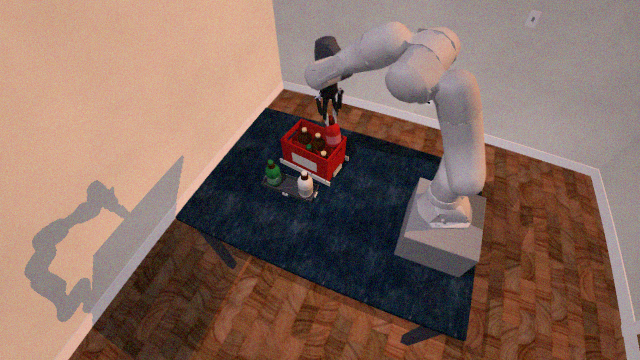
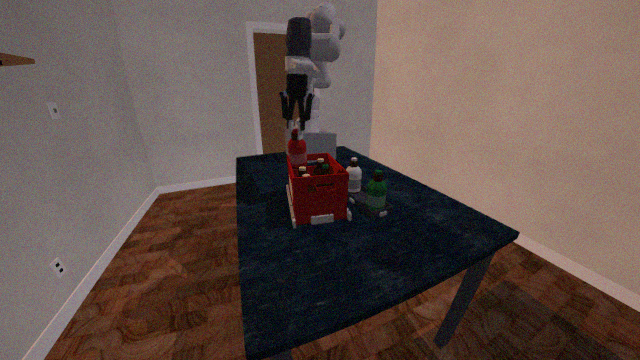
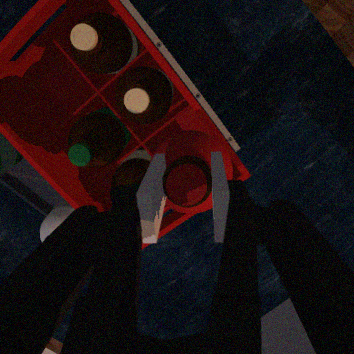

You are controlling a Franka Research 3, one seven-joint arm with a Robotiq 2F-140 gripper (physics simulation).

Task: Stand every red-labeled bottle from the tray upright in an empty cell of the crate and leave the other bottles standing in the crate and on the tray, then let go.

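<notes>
A red bottle (image 1: 333, 136) (image 2: 297, 152) (image 3: 188, 182) hangs upright over the crate's corner cell. My gripper (image 1: 329, 118) (image 2: 296, 126) (image 3: 188, 171) is shut on its neck. The bottle's base is hidden; I cannot tell how deep it reaches. The red crate (image 1: 322, 168) (image 2: 320, 202) (image 3: 50, 176) holds brown bottles with cream caps (image 1: 318, 142) (image 3: 136, 100) and a green-capped bottle (image 1: 309, 147) (image 3: 79, 155). On the dark tray (image 1: 288, 188) stand a green bottle (image 1: 273, 175) (image 2: 376, 192) and a white bottle (image 1: 305, 186) (image 2: 354, 177) (image 3: 54, 222).
The crate and tray stand close together on the dark blue table (image 1: 330, 230) (image 2: 350, 270). A pale strip (image 1: 300, 170) (image 3: 198, 96) runs along the crate's base. The arm's grey base block (image 1: 435, 250) stands at the table's other end.
</notes>
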